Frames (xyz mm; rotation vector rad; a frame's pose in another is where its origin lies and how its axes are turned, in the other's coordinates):
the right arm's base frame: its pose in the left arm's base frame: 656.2 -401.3 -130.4 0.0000 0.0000 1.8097
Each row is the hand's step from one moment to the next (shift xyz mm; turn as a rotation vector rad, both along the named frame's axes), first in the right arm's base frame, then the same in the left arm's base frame.
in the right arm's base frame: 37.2 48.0 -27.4 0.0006 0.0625 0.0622
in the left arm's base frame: -55.4 24.8 -27.4 -0.0609 -0.0142 0.0622
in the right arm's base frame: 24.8 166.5 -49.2 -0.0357 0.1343 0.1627
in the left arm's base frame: -167.6 -15.3 -49.2 -0.1220 -0.0665 0.1627
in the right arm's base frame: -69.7 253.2 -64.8 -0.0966 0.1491 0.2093
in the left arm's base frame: -229.5 -127.6 -64.8 -0.1220 -0.1291 0.2093
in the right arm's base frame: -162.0 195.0 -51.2 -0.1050 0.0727 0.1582
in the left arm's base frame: -151.1 -203.5 -51.2 -0.0458 -0.1192 0.1582
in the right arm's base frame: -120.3 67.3 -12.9 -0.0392 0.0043 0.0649
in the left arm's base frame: -36.9 -132.8 -12.9 0.0051 -0.0391 0.0649
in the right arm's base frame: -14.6 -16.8 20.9 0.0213 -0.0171 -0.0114
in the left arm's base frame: 19.8 -10.2 20.9 0.0116 0.0247 -0.0114
